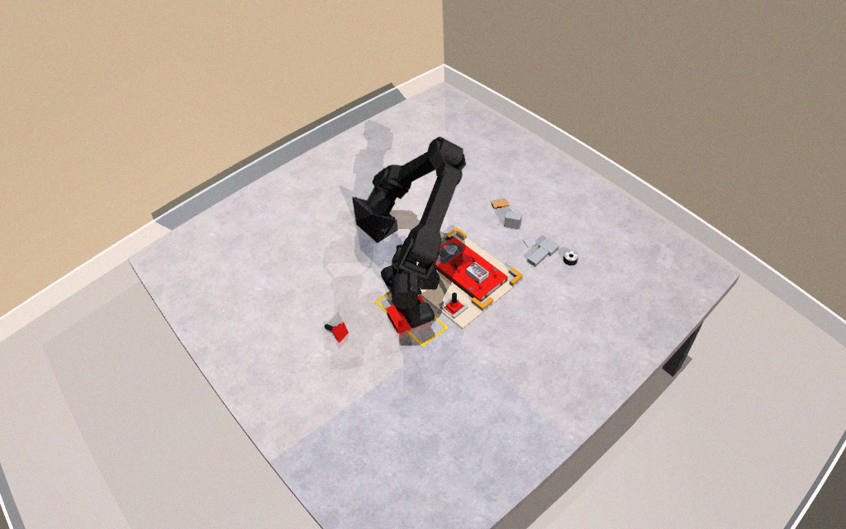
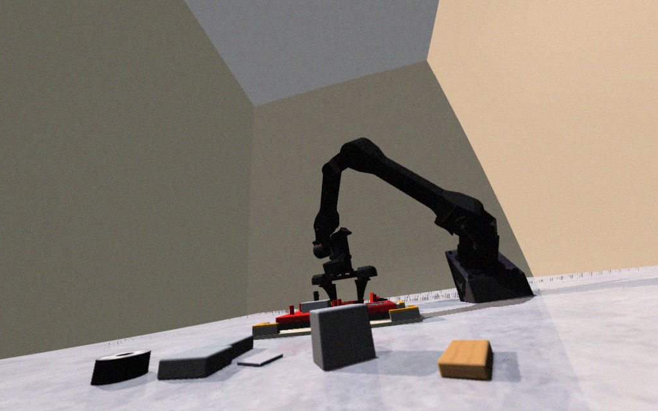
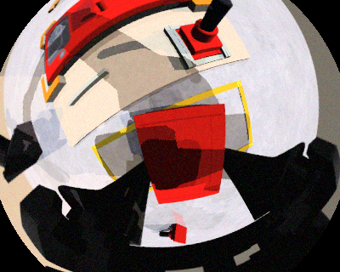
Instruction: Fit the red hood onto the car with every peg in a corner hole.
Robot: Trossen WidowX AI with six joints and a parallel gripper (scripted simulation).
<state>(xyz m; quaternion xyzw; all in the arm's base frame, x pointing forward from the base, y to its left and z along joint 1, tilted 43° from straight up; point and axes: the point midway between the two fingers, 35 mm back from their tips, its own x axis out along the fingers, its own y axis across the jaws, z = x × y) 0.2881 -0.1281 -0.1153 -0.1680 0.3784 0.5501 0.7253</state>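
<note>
Now: the grey engine block 5 cm ahead of my gripper tip, 21 cm to the left of it and 2 cm above it. Also, from my gripper tip: red hood (1 cm above); wooden block (8 cm behind, 48 cm to the left, 1 cm below).
</note>
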